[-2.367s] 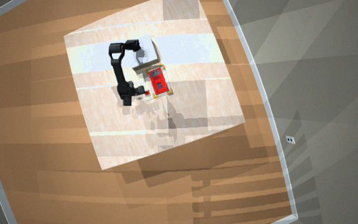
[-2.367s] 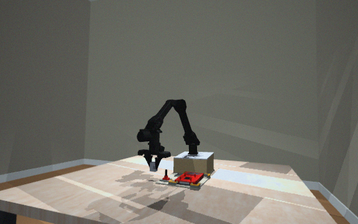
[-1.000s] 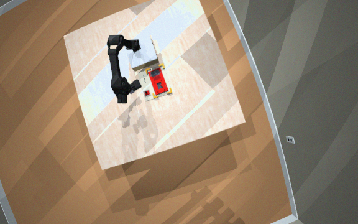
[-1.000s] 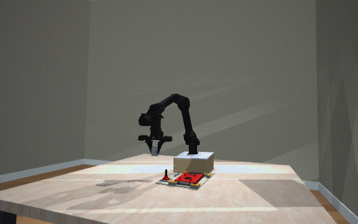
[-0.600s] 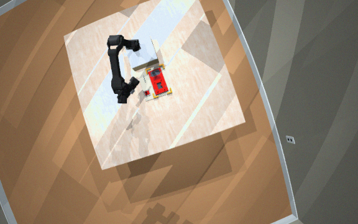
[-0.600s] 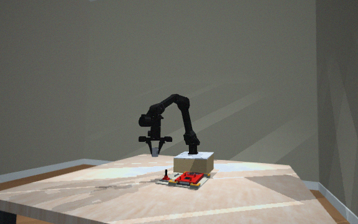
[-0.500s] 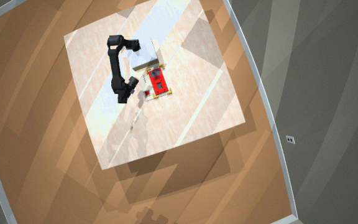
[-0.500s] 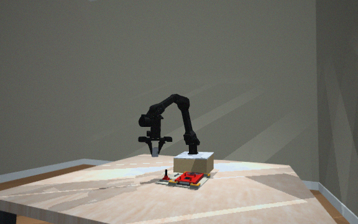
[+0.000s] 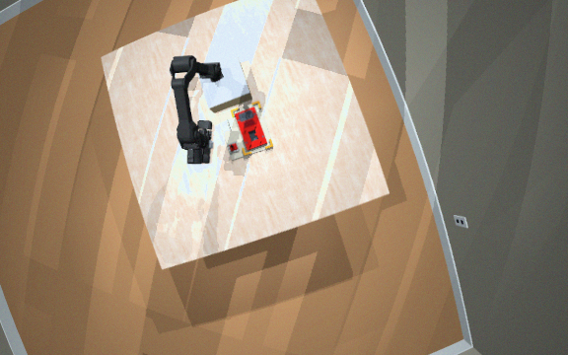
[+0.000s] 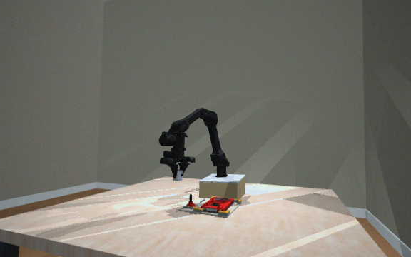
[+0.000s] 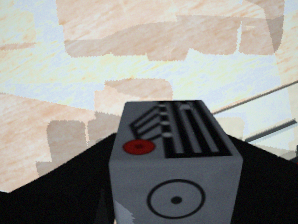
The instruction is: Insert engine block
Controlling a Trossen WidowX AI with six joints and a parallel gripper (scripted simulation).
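Now: gripper tip 30 mm short of the black upright pin, 80 mm to the right of it and 90 mm above it. From my gripper tip the other things lie so: grey engine block: 10 mm to the left, 10 mm above.
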